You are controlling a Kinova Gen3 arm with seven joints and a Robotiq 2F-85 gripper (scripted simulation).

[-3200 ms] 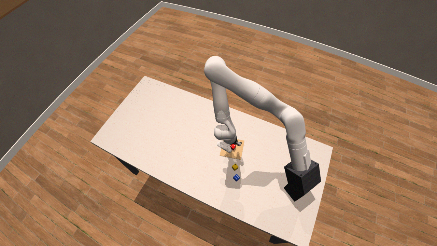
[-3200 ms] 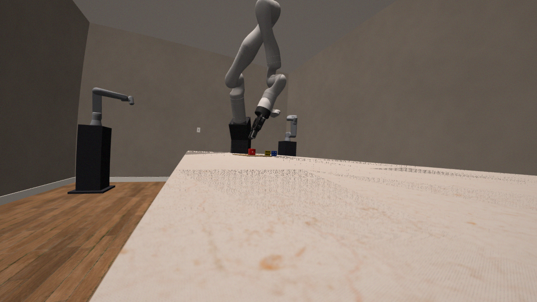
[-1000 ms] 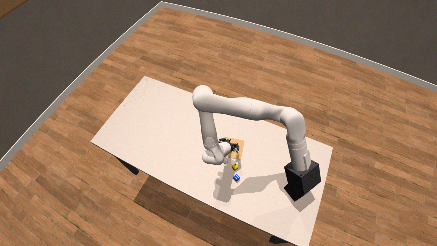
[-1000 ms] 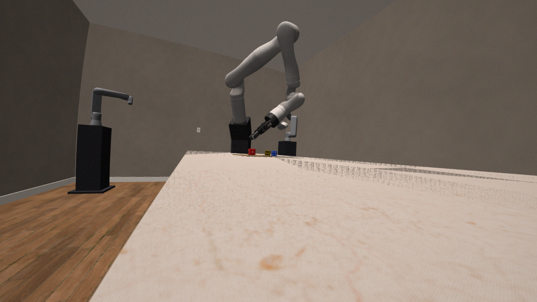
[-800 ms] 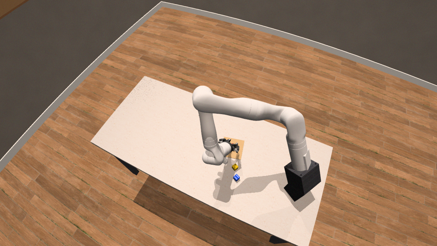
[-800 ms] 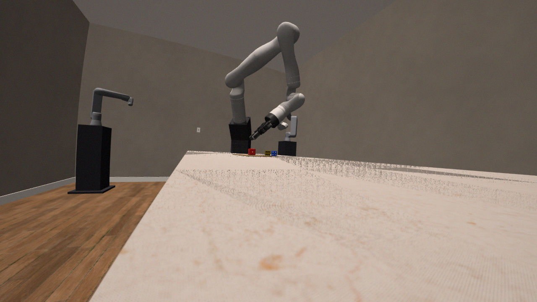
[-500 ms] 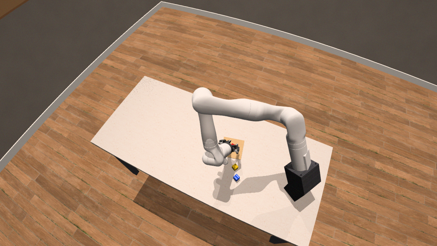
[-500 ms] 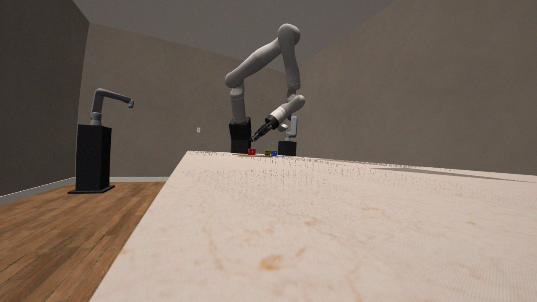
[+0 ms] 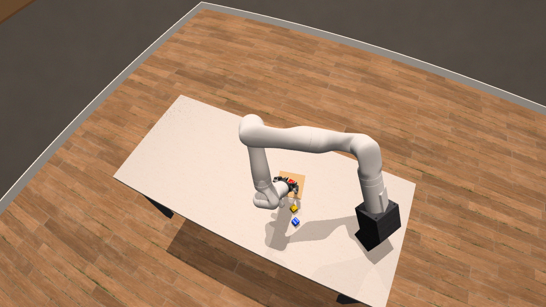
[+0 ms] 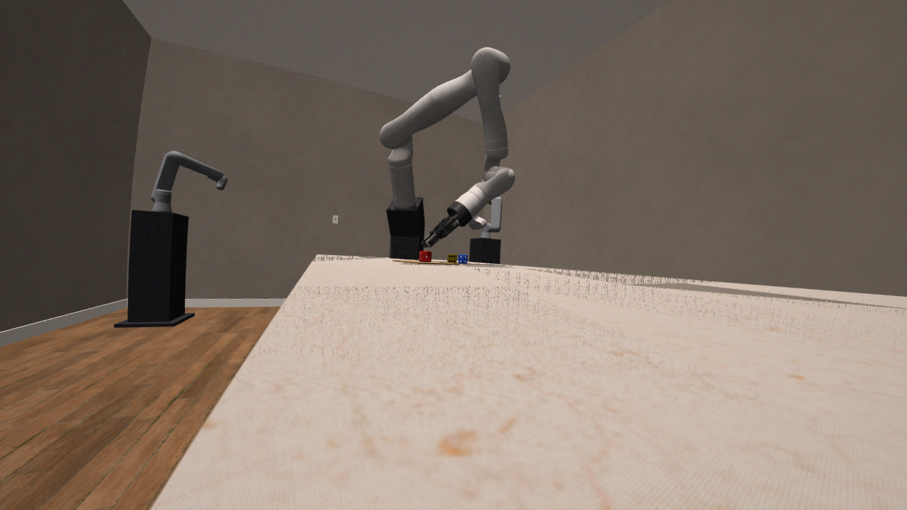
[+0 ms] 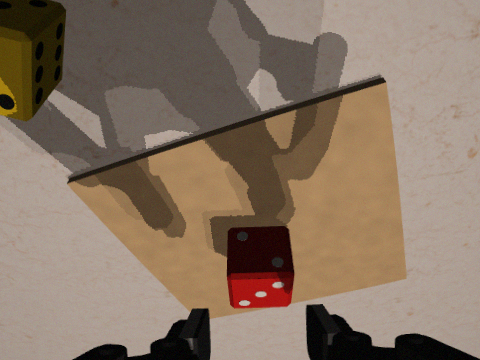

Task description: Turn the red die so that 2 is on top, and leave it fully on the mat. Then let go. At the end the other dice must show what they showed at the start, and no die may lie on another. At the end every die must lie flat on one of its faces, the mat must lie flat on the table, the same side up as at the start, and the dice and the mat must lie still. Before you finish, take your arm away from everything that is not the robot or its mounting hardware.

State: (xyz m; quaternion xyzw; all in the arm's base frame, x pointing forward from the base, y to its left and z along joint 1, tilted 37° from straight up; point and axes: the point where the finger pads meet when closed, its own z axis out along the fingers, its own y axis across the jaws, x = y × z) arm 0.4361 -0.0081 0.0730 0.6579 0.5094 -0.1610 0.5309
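Now: the red die 4 cm below my hand and 1 cm to the right of it. The rest, counted from my hand: blue die (17 cm to the left, 10 cm behind, 5 cm below); yellow die (11 cm to the left, 7 cm behind, 5 cm below); tan mat (6 cm below, 1 cm to the right).
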